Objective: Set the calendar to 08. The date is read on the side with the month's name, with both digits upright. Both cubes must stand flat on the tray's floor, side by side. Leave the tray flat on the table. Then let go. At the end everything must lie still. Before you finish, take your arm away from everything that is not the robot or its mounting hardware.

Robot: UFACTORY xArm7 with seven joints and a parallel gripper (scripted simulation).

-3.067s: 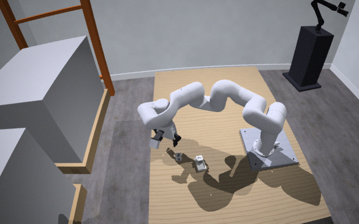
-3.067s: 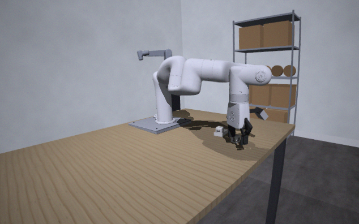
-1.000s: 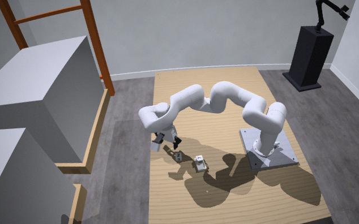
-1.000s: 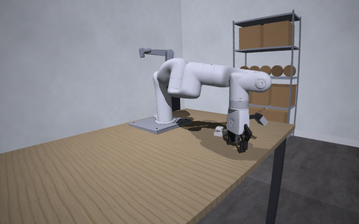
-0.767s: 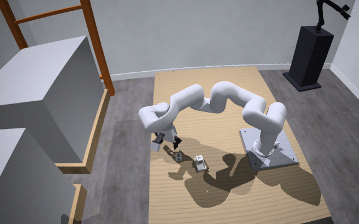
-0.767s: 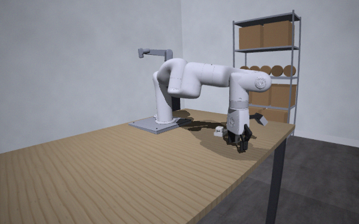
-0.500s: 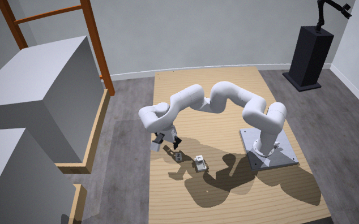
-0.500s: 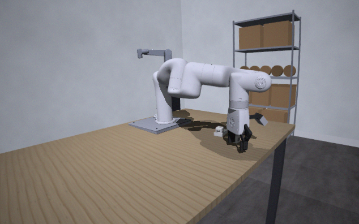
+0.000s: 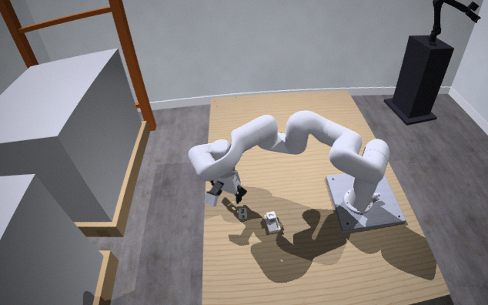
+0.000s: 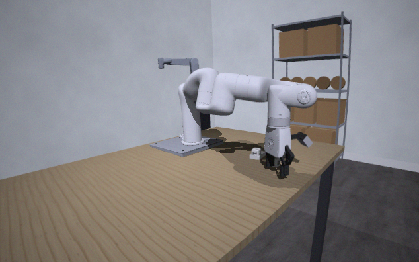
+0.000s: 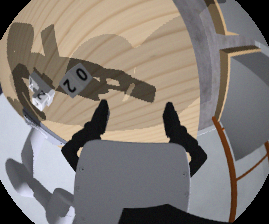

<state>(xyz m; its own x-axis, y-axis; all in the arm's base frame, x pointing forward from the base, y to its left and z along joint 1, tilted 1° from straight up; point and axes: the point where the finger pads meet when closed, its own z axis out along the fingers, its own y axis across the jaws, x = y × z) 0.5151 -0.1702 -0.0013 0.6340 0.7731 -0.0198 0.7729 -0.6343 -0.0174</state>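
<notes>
Now: hand 90 mm to the right of the white digit cube, 40 mm past it and 10 mm above it. From my hand the other things lie so: white tray (160 mm to the left, 140 mm behind, 20 mm below).
</notes>
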